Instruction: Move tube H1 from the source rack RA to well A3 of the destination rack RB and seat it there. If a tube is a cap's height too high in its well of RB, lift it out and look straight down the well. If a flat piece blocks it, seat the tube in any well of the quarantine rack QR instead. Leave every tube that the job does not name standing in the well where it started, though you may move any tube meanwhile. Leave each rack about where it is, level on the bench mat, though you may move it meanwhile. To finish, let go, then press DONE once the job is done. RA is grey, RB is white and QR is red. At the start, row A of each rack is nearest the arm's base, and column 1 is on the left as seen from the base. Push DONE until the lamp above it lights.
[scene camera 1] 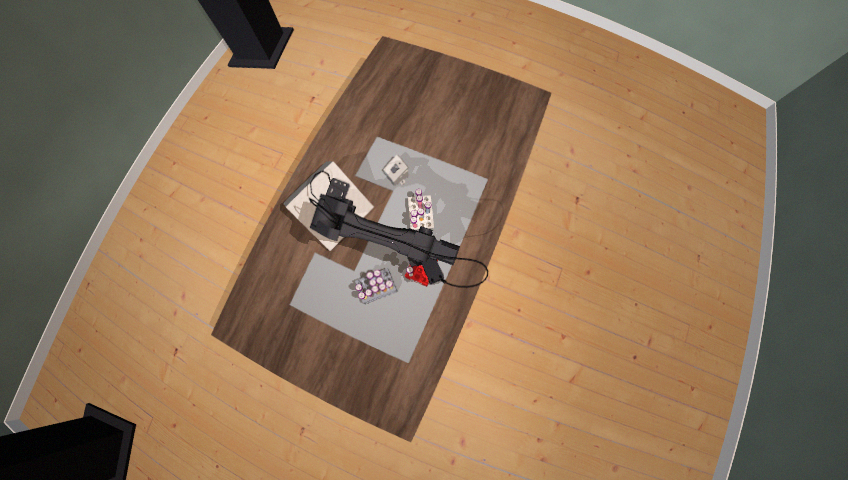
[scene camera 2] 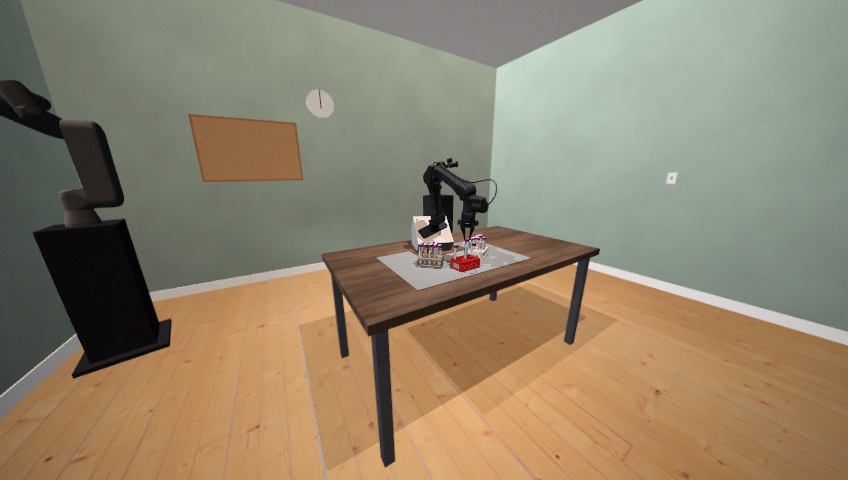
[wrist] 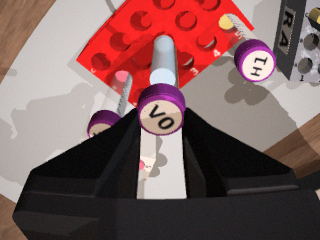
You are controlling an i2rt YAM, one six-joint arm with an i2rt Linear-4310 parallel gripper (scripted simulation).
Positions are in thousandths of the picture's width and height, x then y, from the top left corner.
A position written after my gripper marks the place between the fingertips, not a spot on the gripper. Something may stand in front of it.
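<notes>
I can see my gripper (wrist: 505, 494), and a tube H1 (wrist: 798, 256) is visible to me as well.
</notes>
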